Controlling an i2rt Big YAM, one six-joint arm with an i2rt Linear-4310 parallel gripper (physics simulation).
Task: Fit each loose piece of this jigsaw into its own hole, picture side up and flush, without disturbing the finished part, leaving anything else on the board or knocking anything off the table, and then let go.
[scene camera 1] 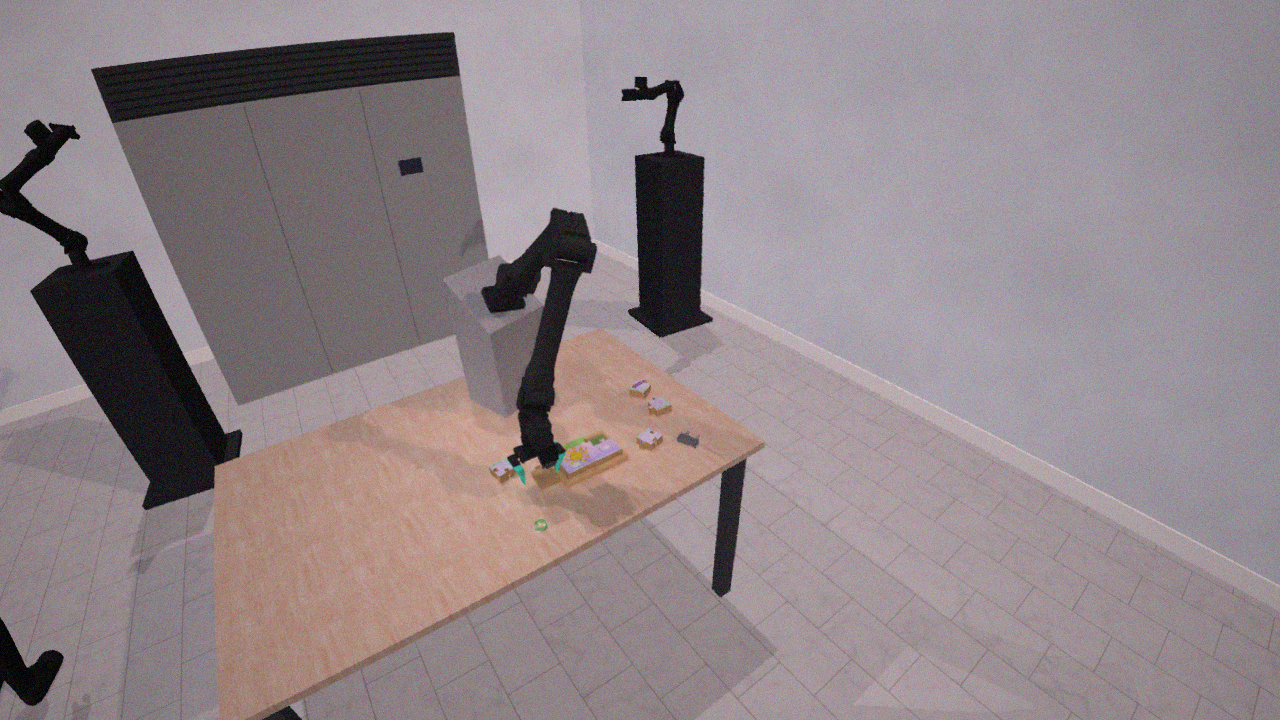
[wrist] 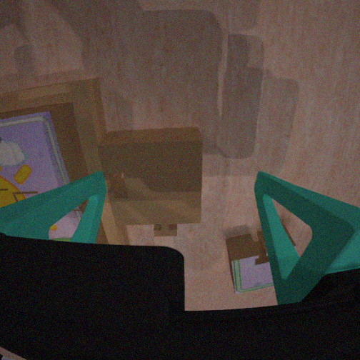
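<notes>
The jigsaw board [scene camera 1: 597,470] [wrist: 89,107] has a wooden rim; its lavender picture part with a yellow sun [scene camera 1: 578,455] [wrist: 35,145] lies inside. A plain brown piece [scene camera 1: 544,477] [wrist: 157,170] lies against the board's outer edge, no picture showing on it. A lavender piece with a green edge line [scene camera 1: 501,470] [wrist: 252,275] lies picture up on the table, partly behind one finger in the wrist view. Other loose pieces [scene camera 1: 649,438] [scene camera 1: 658,406] [scene camera 1: 640,387] lie beyond the board. My gripper [scene camera 1: 540,472] [wrist: 179,179] is open and empty, its fingers above and astride the brown piece.
A green ring [scene camera 1: 540,524] lies towards the table's front edge. A small dark object [scene camera 1: 688,438] lies near the right end of the wooden table [scene camera 1: 358,528]. Two black pedestals [scene camera 1: 669,241] [scene camera 1: 125,376] with arms stand on the floor away from the table.
</notes>
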